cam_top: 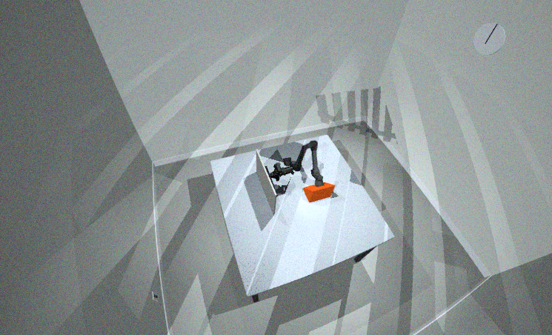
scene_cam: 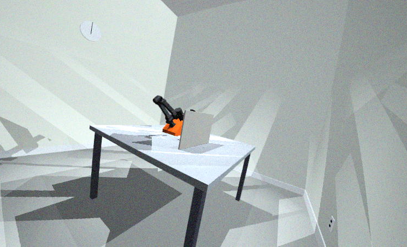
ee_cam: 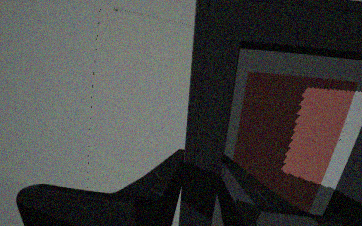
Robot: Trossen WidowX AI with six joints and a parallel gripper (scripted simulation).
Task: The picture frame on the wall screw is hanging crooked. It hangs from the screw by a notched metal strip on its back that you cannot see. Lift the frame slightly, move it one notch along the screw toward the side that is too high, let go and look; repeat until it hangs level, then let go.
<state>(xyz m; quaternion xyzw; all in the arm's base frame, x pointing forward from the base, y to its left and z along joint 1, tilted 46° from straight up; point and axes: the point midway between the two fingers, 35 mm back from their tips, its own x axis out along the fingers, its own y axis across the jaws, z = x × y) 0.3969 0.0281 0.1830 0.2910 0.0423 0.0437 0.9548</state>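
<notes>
Right now the picture frame is 5 cm below my gripper tip and 1 cm to the right of it. Also, from my gripper tip: wall panel (7 cm below, 2 cm ahead, 1 cm to the left).
</notes>
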